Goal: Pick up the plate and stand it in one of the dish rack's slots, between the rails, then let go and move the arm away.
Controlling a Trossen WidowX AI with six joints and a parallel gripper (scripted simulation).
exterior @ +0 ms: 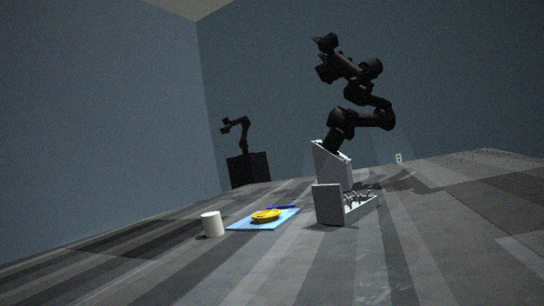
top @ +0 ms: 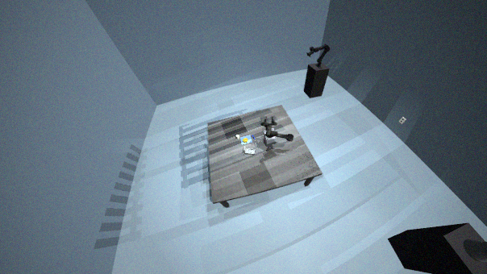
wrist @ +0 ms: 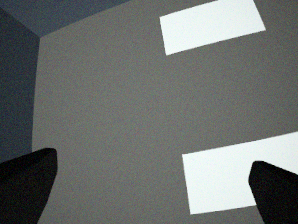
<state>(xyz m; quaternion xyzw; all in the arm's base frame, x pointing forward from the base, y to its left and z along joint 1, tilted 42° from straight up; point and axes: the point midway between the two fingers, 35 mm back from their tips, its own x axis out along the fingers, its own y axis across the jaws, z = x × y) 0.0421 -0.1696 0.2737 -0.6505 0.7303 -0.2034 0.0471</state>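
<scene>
The yellow plate is 310 mm ahead of my gripper tip, 110 mm to the right of it and 470 mm below it. The rest, counted from my gripper tip: white cup 410 mm ahead, 200 mm to the right, 460 mm below; dish rack 290 mm ahead, 80 mm to the left, 460 mm below; light blue mat 300 mm ahead, 130 mm to the right, 480 mm below.
</scene>
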